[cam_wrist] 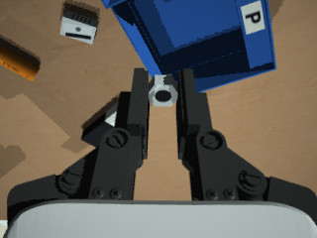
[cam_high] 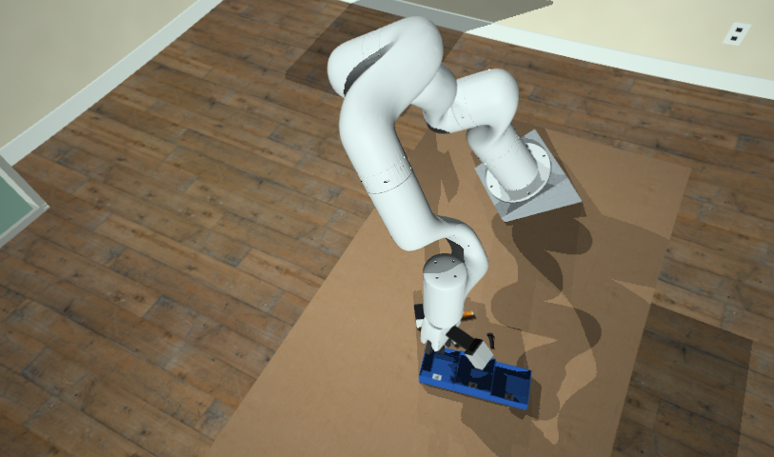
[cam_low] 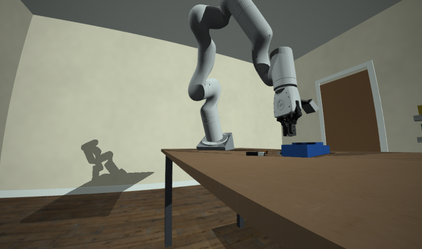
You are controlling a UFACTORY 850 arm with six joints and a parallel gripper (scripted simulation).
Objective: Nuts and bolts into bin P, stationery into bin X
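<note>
Now: the black bolt 100 mm behind my hand, 90 mm to the left of it and 80 mm below it. Also, from my hand: black-and-white block (90 mm to the right, 80 mm below, 70 mm behind); blue bin (90 mm to the left, 70 mm below, 10 mm ahead); nut (20 mm below).
</note>
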